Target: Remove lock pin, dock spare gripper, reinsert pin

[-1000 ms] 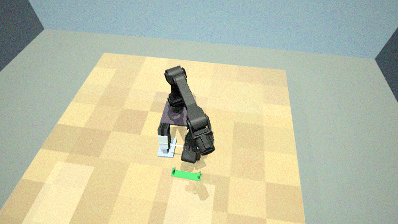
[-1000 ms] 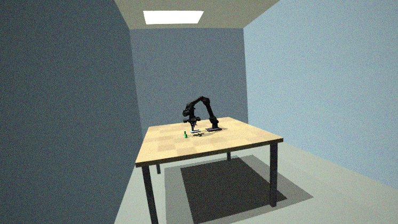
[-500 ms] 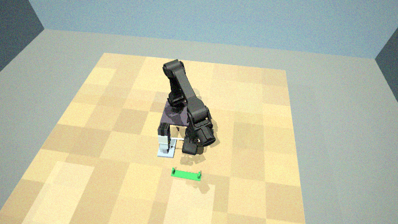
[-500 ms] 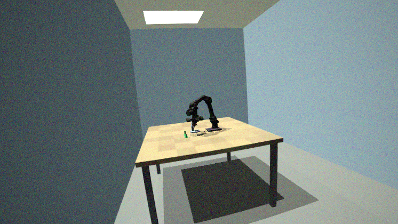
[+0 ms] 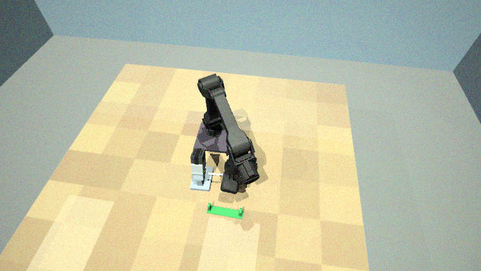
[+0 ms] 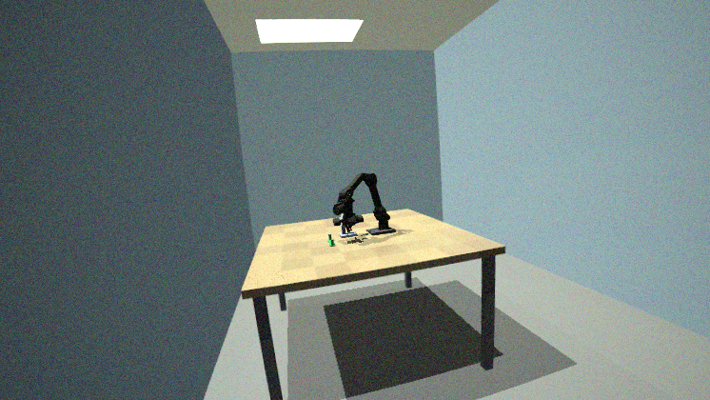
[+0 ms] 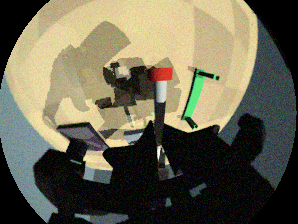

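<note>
Now: gripper tip 110 mm to the left of the grey mount and 20 mm short of it. Also, from my gripper tip: green holder: 110 mm ahead, 30 mm to the left, 30 mm below; then spare gripper: 110 mm to the right, 70 mm above, 10 mm ahead.
</note>
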